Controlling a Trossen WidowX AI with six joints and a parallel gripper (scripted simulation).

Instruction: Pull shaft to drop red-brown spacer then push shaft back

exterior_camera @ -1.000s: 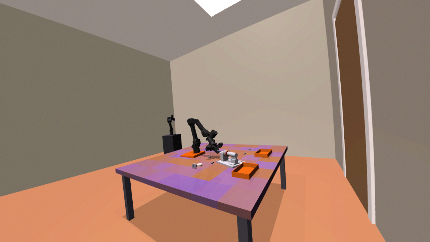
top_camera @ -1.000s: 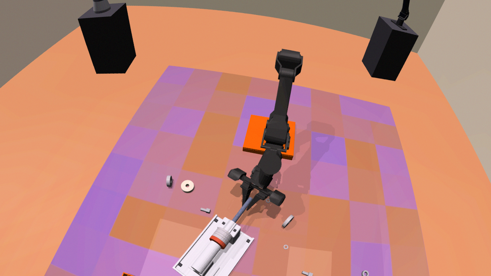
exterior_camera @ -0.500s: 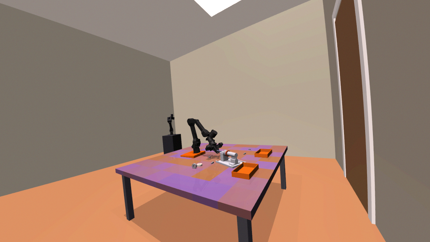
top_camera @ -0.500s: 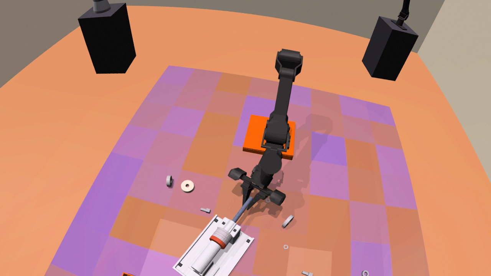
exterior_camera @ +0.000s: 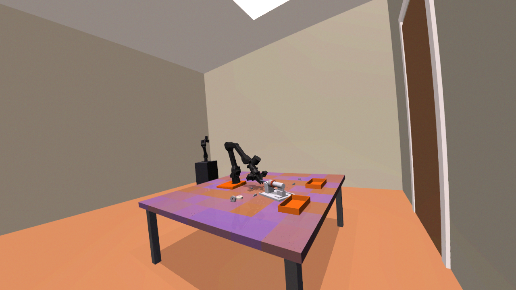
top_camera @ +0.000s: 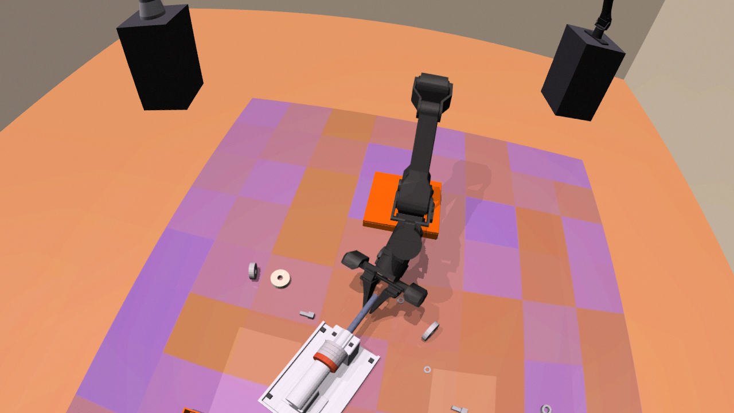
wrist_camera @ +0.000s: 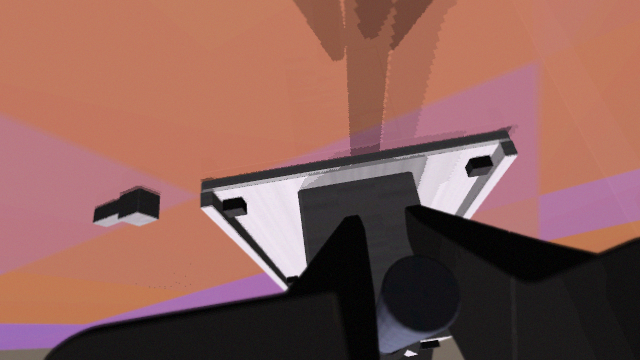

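Right now the blue-grey shaft is 50 mm ahead of my gripper tip, 30 mm to the right of it and 20 mm above it. Also, from my gripper tip: red-brown spacer 130 mm ahead, 80 mm to the right, 20 mm above.
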